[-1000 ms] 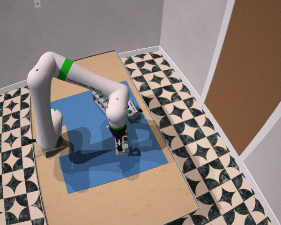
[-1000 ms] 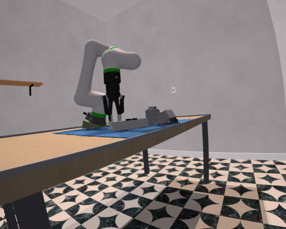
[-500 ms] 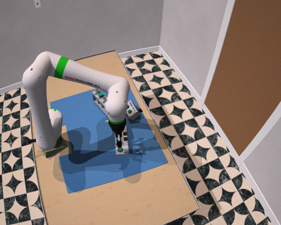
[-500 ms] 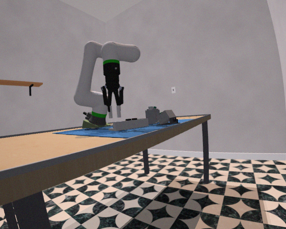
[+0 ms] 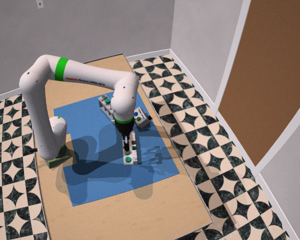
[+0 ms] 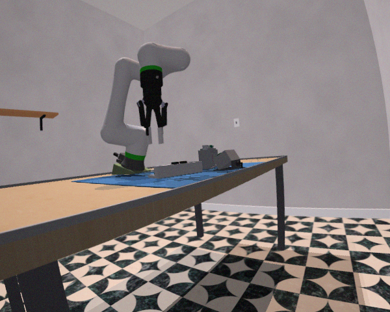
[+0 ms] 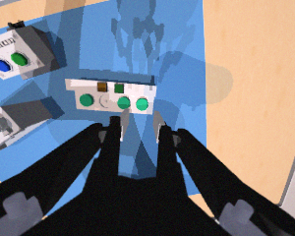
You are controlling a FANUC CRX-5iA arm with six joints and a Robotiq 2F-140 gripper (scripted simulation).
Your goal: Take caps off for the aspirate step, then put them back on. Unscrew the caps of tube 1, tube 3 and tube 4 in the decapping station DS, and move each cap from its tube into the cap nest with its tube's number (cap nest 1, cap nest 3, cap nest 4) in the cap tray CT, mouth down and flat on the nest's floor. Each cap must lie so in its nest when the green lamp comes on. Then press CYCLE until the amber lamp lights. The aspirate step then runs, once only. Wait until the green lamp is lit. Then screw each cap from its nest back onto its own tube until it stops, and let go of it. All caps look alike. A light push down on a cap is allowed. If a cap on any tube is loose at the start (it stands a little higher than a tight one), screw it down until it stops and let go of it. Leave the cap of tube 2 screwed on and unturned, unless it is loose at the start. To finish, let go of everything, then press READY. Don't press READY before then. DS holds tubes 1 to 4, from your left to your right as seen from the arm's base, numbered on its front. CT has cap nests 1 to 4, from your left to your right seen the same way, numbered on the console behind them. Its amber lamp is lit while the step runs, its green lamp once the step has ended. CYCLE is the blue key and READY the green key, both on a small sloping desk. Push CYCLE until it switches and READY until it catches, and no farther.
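My gripper is now 270 mm to the right of the blue cycle key, 170 mm short of it and 100 mm above it. Also, from my hand: sloping key desk 250 mm to the left, 190 mm ahead, 110 mm below; then green ready key 230 mm to the left, 170 mm ahead, 100 mm below.
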